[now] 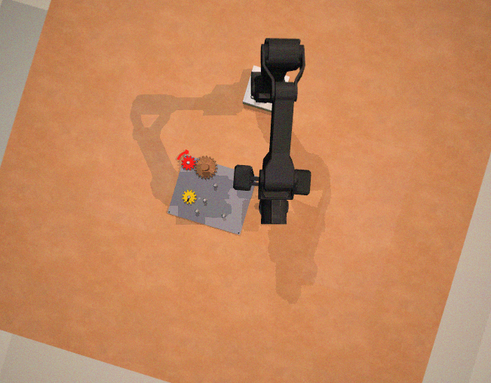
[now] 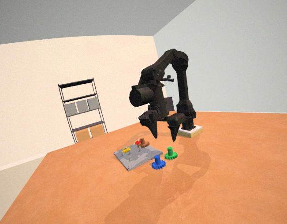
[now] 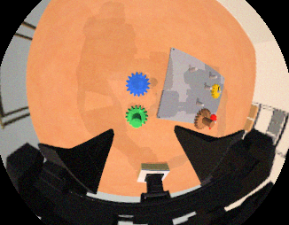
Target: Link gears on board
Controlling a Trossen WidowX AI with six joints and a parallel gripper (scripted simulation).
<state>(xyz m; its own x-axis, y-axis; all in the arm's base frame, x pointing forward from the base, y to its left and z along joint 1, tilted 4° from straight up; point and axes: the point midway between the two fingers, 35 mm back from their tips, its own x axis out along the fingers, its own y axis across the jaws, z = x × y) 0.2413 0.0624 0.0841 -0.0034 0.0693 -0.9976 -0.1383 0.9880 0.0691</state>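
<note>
Right now the green gear is 6 cm below my gripper tip, 1 cm to the left of it and 1 cm behind it. The rest, counted from my gripper tip: blue gear (6 cm below, 6 cm ahead, 2 cm to the left); brown gear (18 cm to the right, 5 cm below); yellow gear (21 cm to the right, 9 cm ahead, 6 cm below).
</note>
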